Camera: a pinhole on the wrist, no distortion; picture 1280 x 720 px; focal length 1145.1 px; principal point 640.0 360.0 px. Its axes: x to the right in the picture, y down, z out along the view. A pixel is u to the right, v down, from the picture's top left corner.
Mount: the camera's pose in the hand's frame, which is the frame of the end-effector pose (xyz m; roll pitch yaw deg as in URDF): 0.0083 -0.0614 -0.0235 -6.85 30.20 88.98
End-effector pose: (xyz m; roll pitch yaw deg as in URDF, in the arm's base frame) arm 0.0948 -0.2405 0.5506 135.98 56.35 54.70
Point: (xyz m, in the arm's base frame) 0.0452 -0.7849 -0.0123
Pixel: outside the picture
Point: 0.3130 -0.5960 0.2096
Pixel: outside the picture
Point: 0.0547 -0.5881 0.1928
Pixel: outside the picture
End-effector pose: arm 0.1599 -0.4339 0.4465 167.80 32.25 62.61
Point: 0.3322 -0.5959 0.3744
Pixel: 1238.7 344.0
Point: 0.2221 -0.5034 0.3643
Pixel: 951.6 187.1
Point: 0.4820 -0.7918 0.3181
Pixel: 1176.8 429.7
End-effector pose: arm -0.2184 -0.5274 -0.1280 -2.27 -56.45 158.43
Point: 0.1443 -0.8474 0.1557
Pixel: 429.9 275.1
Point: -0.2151 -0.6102 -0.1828
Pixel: outside the picture
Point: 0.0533 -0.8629 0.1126
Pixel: 598.2 265.5
